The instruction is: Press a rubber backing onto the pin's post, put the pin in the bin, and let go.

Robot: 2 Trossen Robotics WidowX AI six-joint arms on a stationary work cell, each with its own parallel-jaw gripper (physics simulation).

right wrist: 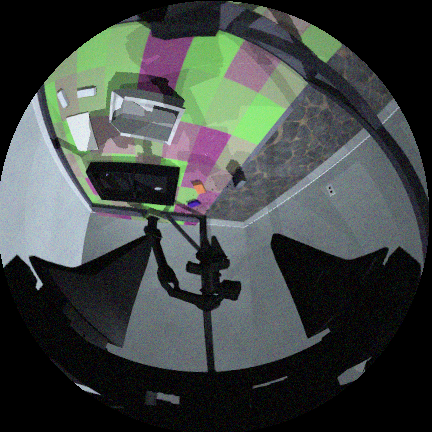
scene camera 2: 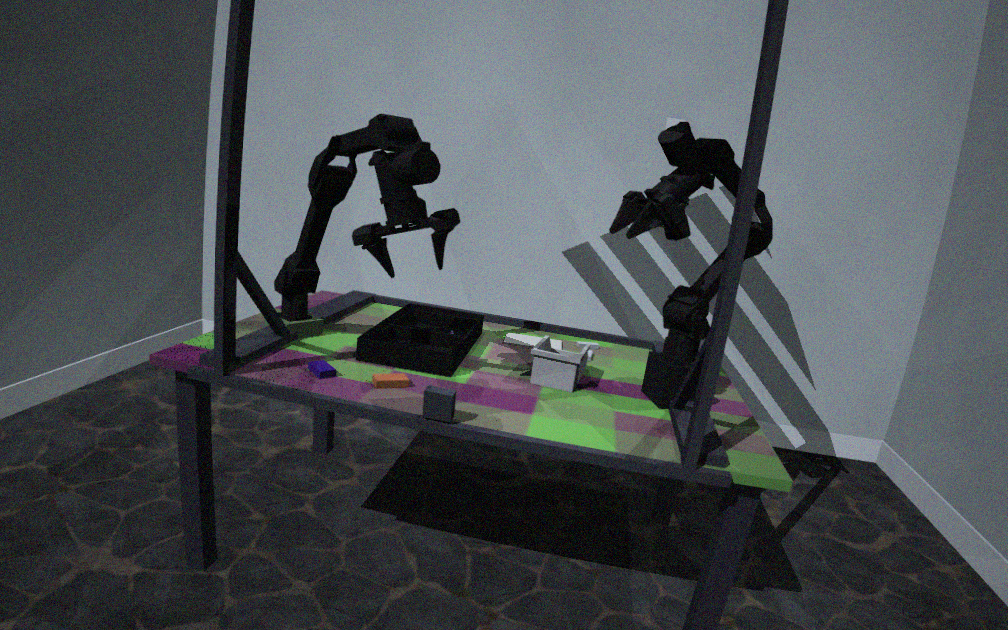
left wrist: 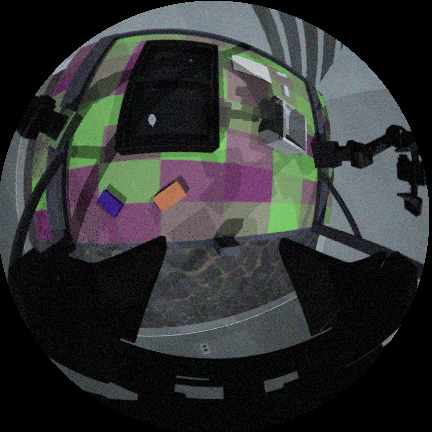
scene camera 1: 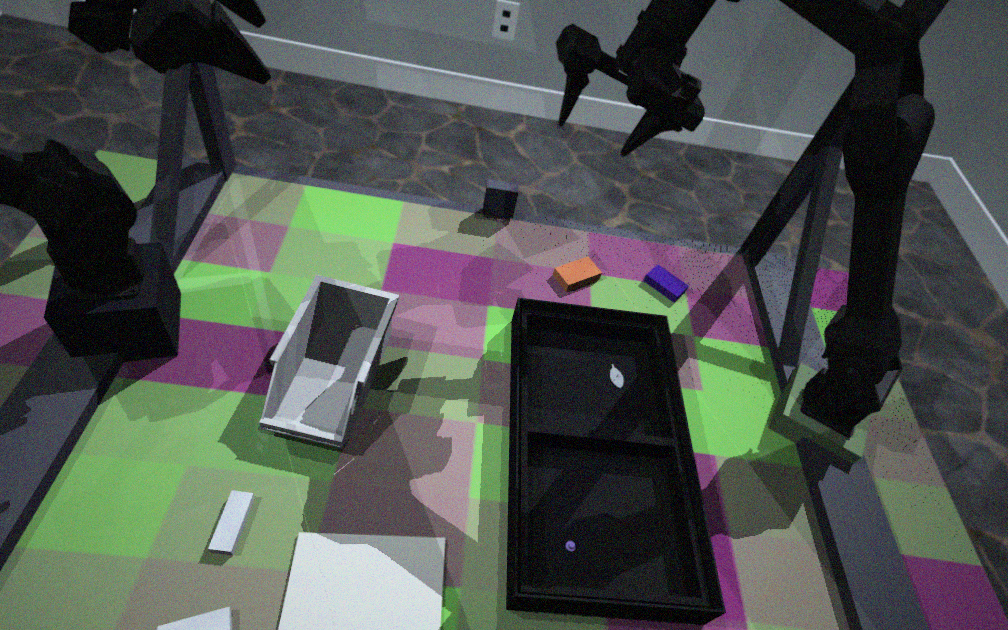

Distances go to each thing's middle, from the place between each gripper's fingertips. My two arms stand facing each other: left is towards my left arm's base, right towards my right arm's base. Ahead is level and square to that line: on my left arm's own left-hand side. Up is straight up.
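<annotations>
The open box [scene camera 1: 325,363] is 30 cm below my right hand, 8 cm to the left of it and 13 cm ahead of it. There is the black two-compartment bin [scene camera 1: 612,469] as well, which is 31 cm below my right hand, 18 cm ahead of it and 40 cm to the left of it.
As for the black two-compartment bin, my left hand is 20 cm above it, 31 cm short of it and 5 cm to the right of it. The open box is 19 cm below my left hand, 26 cm ahead of it and 27 cm to the right of it.
</annotations>
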